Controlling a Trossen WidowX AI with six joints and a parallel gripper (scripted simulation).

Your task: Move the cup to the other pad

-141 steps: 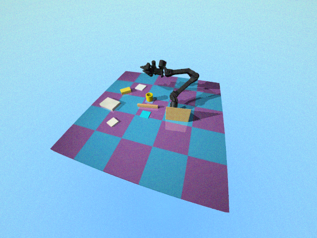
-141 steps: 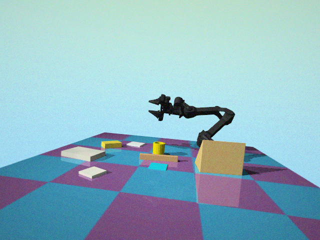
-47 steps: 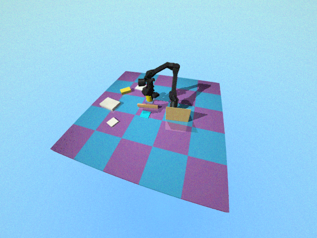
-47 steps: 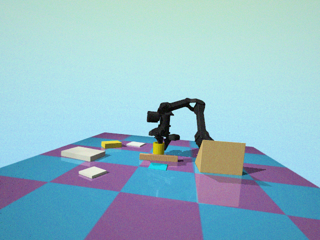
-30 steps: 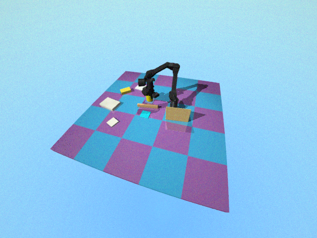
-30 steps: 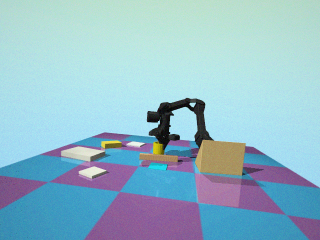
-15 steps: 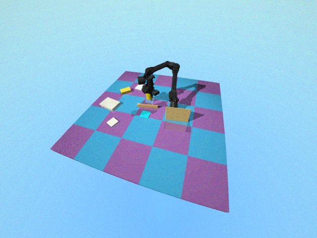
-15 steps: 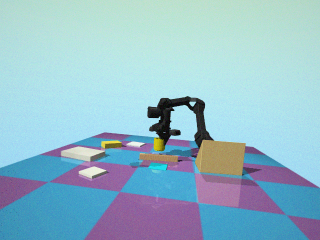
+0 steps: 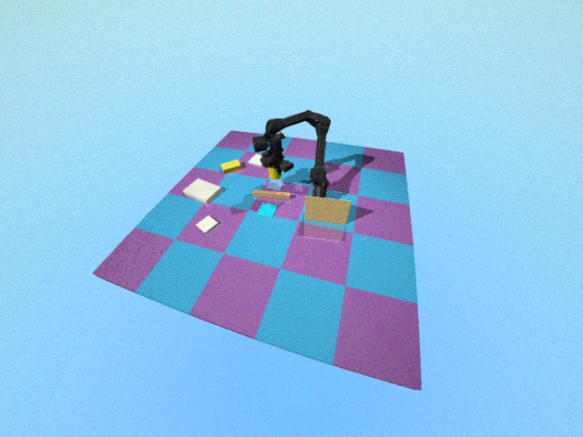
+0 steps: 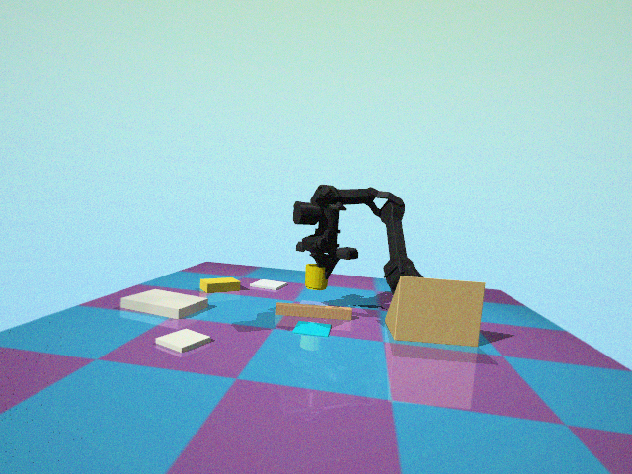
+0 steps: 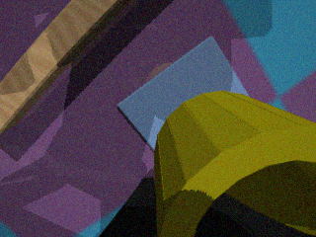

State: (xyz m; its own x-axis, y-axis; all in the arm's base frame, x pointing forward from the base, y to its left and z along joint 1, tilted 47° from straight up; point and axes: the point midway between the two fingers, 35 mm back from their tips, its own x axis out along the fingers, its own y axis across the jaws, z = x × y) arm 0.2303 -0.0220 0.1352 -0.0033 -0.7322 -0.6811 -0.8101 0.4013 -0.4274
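The red marble is 3 cm ahead of my gripper tip, 1 cm to the right of it and 2 cm below it. Round my gripper tip: green marble: 3 cm ahead, 3 cm to the right, 2 cm below; then blue marble: 3 cm ahead, 2 cm to the right, 2 cm below; then yellow cup: 2 cm ahead, 2 cm to the right.
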